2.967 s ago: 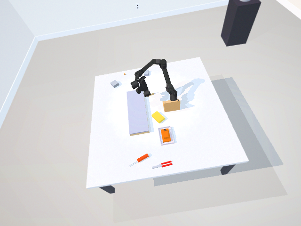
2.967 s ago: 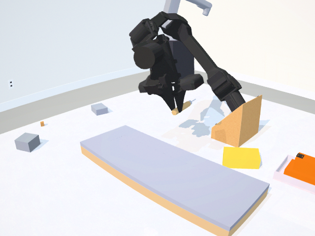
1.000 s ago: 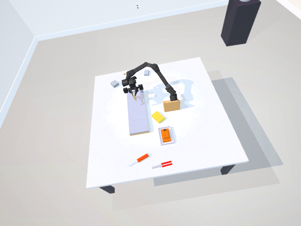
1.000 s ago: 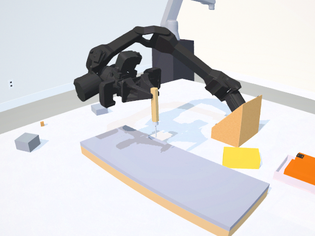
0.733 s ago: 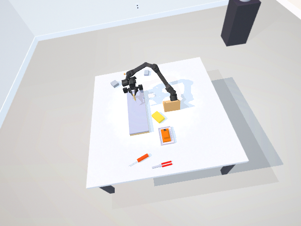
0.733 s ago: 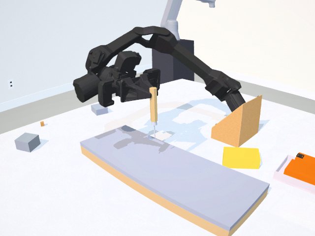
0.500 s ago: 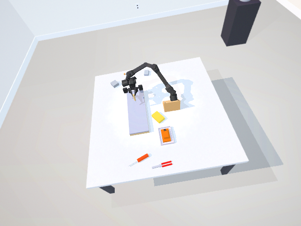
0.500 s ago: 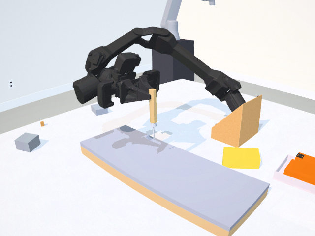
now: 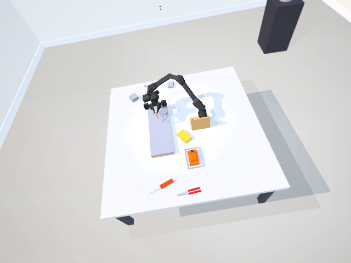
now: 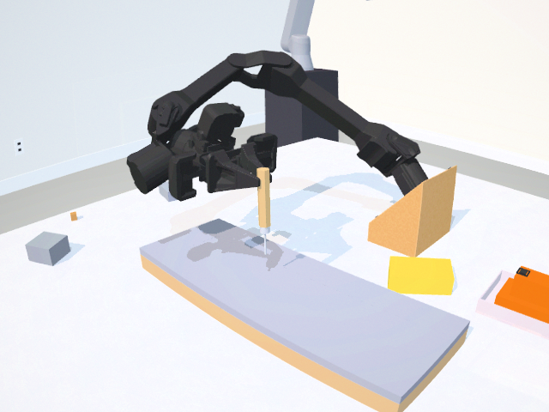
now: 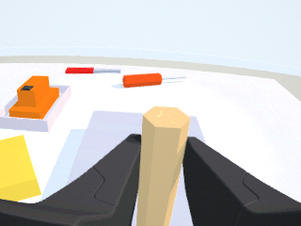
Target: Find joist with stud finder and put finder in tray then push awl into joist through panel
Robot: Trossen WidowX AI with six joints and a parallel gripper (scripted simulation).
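My gripper tip is 6 cm above the awl. From my gripper tip the other things lie so: orange stud finder 25 cm behind, 33 cm to the left, 14 cm below; then yellow block 20 cm behind, 15 cm to the left, 17 cm below; then pale pink tray 25 cm behind, 35 cm to the left, 17 cm below.
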